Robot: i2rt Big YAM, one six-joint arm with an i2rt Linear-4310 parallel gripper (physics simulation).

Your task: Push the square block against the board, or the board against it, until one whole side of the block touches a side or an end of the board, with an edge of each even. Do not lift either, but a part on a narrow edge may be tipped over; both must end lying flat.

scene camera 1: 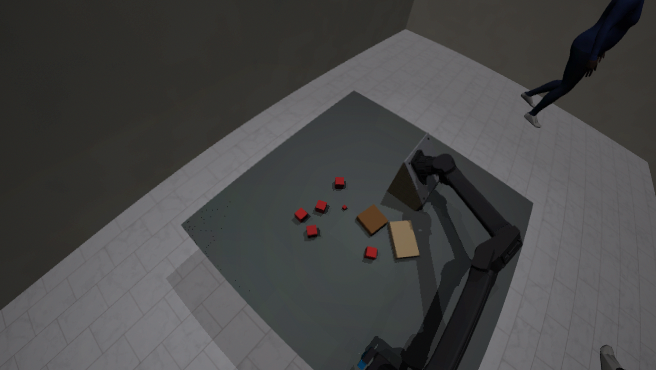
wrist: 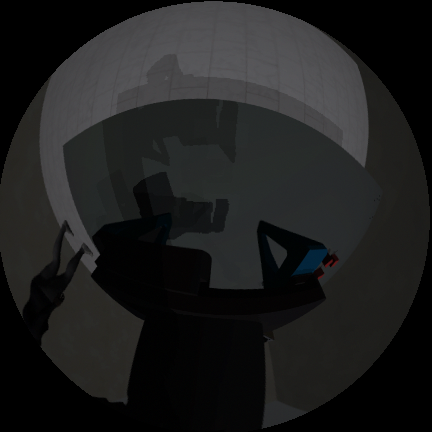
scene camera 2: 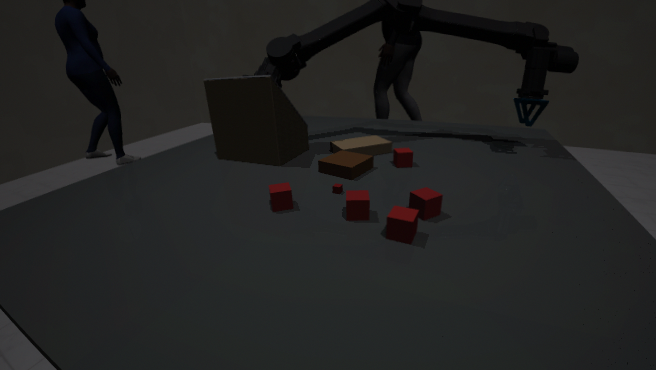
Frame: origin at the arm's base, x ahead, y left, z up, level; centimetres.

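Seen in the pictures: gripper, fingertip midpoint: (scene camera 1: 374, 363) (wrist: 214, 221) (scene camera 2: 525, 124); arm's base, origin of the base link: (scene camera 1: 419, 166) (scene camera 2: 261, 94).
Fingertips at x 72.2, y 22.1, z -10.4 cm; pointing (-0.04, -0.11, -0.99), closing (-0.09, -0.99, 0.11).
Observation:
Pixels of each thing's middle, then the offset from my fingertips to it.
- brown square block, body centre: (scene camera 2: 346, 164) (scene camera 1: 372, 219) dx -46.5, dy -27.1, dz -6.7 cm
- tan board, body centre: (scene camera 2: 360, 146) (scene camera 1: 403, 239) dx -46.8, dy -11.2, dz -6.7 cm
- red cube, body centre: (scene camera 2: 402, 157) (scene camera 1: 370, 253) dx -33.1, dy -20.1, dz -6.3 cm
The brown square block (scene camera 1: 372, 220) (scene camera 2: 346, 163) lies flat on the dark table. The tan board (scene camera 1: 404, 240) (scene camera 2: 362, 145) lies flat beside it. The block is turned at an angle to the board. In scene camera 1 the block's right corner is very near the board's upper left corner; I cannot tell whether they touch. No whole sides meet. My gripper (scene camera 2: 529, 123) (wrist: 214, 221) is open and empty, above the table far to the right of both parts in scene camera 2. At the bottom of scene camera 1 it is partly cut off. Block and board do not show in the wrist view.
A red cube (scene camera 1: 371, 252) (scene camera 2: 403, 158) lies near the board's left side in scene camera 1. Several other red cubes and a tiny one (scene camera 1: 344, 207) (scene camera 2: 337, 188) lie beyond the block. The arm's wedge-shaped stand (scene camera 1: 406, 189) (scene camera 2: 245, 120) is close to block and board.

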